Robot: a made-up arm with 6 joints.
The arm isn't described. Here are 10 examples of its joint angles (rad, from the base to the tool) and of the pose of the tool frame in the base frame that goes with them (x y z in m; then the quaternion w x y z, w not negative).
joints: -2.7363 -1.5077 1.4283 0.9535 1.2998 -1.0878
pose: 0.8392 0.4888 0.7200 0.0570 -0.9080 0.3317 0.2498
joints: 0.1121 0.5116 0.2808 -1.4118 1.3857 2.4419
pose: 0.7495 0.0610 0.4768 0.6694 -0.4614 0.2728 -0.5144
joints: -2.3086 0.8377 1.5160 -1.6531 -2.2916 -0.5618
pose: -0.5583 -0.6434 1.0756 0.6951 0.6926 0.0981 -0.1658
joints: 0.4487 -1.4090 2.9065 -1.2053 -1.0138 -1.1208
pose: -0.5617 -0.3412 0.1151 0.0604 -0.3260 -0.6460 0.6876
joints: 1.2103 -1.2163 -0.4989 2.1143 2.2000 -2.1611
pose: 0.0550 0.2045 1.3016 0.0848 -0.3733 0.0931 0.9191
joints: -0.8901 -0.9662 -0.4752 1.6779 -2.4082 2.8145
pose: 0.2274 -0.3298 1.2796 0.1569 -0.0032 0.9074 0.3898
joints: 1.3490 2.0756 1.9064 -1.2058 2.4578 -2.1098
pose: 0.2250 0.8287 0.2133 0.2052 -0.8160 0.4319 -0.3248
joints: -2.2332 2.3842 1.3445 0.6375 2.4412 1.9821
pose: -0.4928 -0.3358 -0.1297 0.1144 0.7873 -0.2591 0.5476
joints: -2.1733 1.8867 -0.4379 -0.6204 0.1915 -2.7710
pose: 0.0821 0.3409 0.1085 0.7762 -0.1018 0.4769 0.3997
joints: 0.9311 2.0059 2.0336 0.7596 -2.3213 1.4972
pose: 0.6980 0.6268 0.6459 0.0170 -0.7090 0.5984 0.3729
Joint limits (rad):
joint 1: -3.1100..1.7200
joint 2: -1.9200..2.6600
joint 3: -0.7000..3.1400
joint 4: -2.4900..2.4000
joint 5: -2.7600..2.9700
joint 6: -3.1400..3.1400
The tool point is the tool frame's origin. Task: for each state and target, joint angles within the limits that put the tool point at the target. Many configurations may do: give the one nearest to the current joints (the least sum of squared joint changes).
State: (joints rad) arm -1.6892 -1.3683 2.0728 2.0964 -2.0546 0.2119
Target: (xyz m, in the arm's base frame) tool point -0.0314 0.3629 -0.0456
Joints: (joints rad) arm -1.3502 -1.5357 2.7479 1.8837 -1.9942 0.1933
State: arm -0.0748 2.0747 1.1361 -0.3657 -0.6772 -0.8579
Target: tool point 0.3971 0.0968 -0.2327
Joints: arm 0.5495 2.5320 1.5692 -0.7045 -0.0406 -0.7055
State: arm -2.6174 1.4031 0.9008 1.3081 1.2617 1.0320
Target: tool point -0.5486 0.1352 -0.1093
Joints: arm -3.1100 1.9546 0.7095 0.8859 1.2915 0.9793
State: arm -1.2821 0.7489 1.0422 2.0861 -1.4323 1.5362
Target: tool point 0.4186 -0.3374 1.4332
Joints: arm -0.8842 0.2040 0.9047 2.2680 -1.3195 1.3436
